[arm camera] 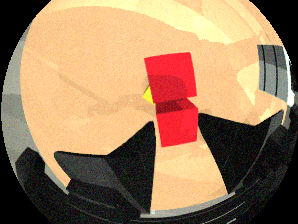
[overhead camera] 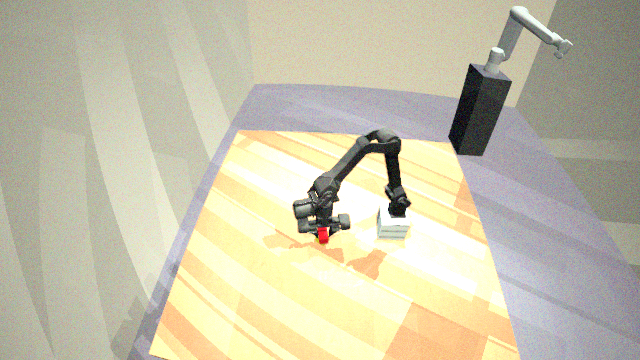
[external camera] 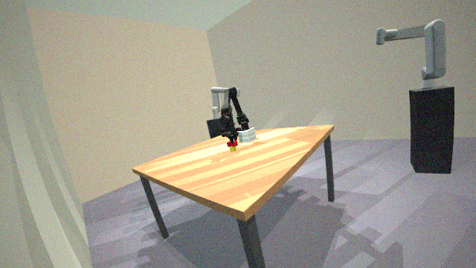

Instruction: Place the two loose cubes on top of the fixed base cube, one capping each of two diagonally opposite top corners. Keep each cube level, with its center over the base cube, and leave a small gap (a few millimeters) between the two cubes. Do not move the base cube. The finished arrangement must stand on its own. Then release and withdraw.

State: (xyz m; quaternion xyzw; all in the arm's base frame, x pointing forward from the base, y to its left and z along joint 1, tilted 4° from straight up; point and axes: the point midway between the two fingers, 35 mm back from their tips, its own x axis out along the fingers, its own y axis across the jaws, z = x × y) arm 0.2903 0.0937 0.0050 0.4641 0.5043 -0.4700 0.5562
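The yellow base cube is 2 cm to the right of my gripper tip and 4 cm below it.
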